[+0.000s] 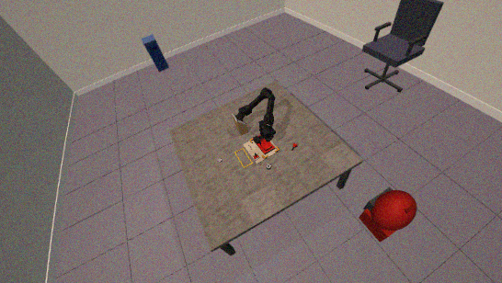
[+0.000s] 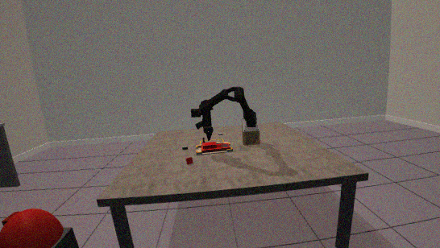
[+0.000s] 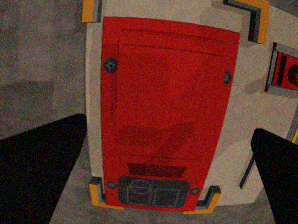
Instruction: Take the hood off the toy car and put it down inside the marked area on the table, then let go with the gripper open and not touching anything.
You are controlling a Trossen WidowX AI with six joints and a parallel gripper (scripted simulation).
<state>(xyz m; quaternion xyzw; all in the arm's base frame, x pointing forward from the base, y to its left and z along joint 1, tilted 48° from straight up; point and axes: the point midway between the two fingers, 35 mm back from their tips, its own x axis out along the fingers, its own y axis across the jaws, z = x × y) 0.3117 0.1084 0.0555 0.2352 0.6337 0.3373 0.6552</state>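
Right now my gripper tip is 50 mm above the red hood.
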